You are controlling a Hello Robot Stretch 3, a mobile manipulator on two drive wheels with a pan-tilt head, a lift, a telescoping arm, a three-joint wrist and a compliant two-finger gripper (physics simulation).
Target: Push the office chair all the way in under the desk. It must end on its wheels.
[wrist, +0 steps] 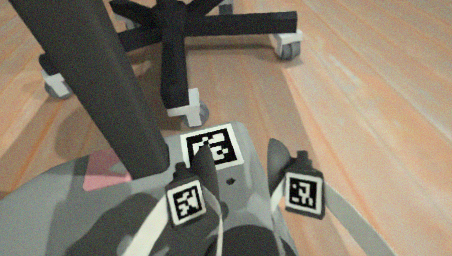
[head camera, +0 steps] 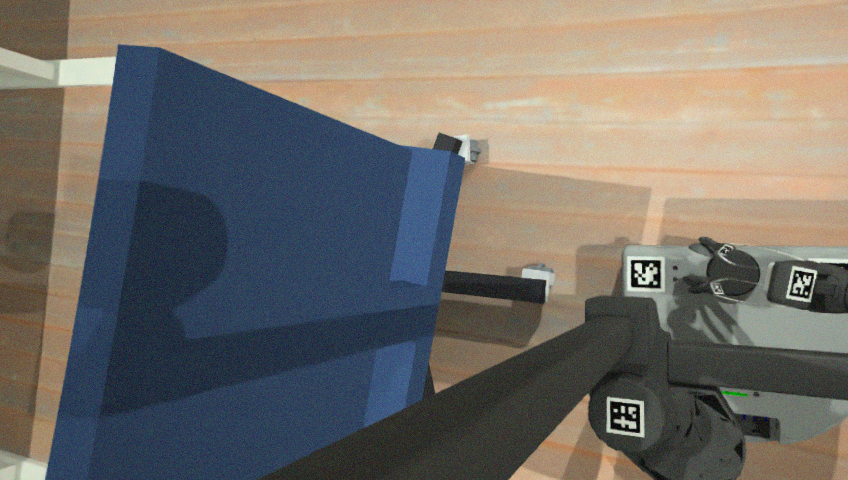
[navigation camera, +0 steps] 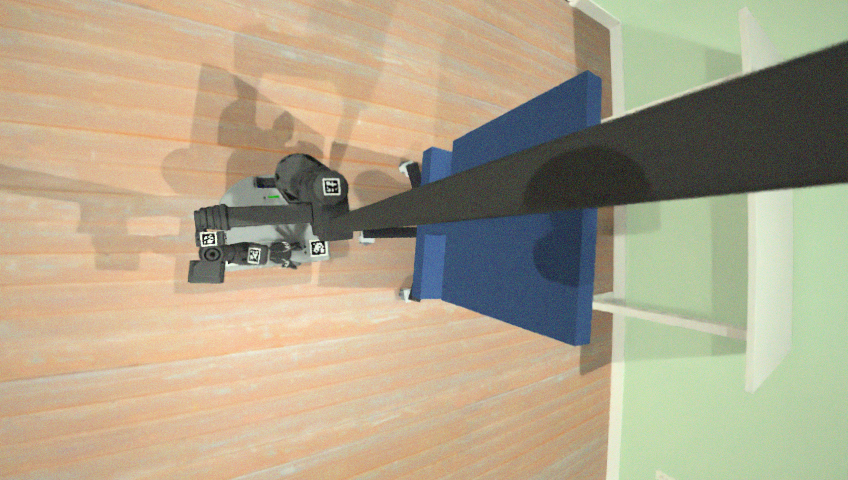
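Seen in the pictures: gripper, fingertip midpoint: (wrist: 240,162) (head camera: 687,263) (navigation camera: 301,256); robot's base at its link origin: (head camera: 729,274) (navigation camera: 278,250).
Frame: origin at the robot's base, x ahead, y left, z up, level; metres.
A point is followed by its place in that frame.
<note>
The blue office chair (head camera: 267,237) @(z 0.840, x 0.032, y 0.395 m) (navigation camera: 505,255) @(z 0.819, x 0.024, y 0.397 m) (wrist: 175,55) @(z 0.107, x -0.026, y 0.455 m) stands upright in front of my base. Its black five-arm foot is on casters; one caster is close to my base with a small gap. The white desk (head camera: 86,71) @(z 0.025, x 0.575, y 1.757 m) (navigation camera: 770,285) @(z 0.950, x 0.316, y 1.815 m) is beyond the chair against the wall. The chair's blue panel overlaps part of the desk in these views, so how far the chair reaches under the top cannot be told. My gripper (head camera: 697,264) @(z 0.213, x 0.018, y 0.064 m) (navigation camera: 291,254) @(z 0.213, x 0.018, y 0.064 m) (wrist: 240,162) @(z 0.213, x 0.018, y 0.064 m) is partly open and empty, folded over my base, apart from the chair.
My grey base (head camera: 773,327) @(z 0.160, x -0.081, y -0.054 m) (navigation camera: 249,190) @(z 0.160, x -0.213, y -0.073 m) (wrist: 125,210) @(z 0.160, x -0.089, y 0.083 m) stands on the wooden floor (head camera: 535,89) @(z 0.001, x 0.390, y 0.369 m) (navigation camera: 297,386) @(z 0.000, x 0.561, y 0.014 m) (wrist: 360,100) @(z 0.000, x 0.330, y 0.298 m). My dark mast (head camera: 446,410) @(z 1.045, x -0.048, y 0.133 m) (navigation camera: 476,196) @(z 1.085, x -0.064, y 0.116 m) (wrist: 95,80) @(z 0.274, x -0.067, y 0.116 m) crosses each view and hides part of the chair. The green wall (navigation camera: 684,416) @(z 0.488, x 1.352, y 2.268 m) with white skirting (navigation camera: 615,416) @(z 0.047, x 1.575, y 2.234 m) is behind the desk.
</note>
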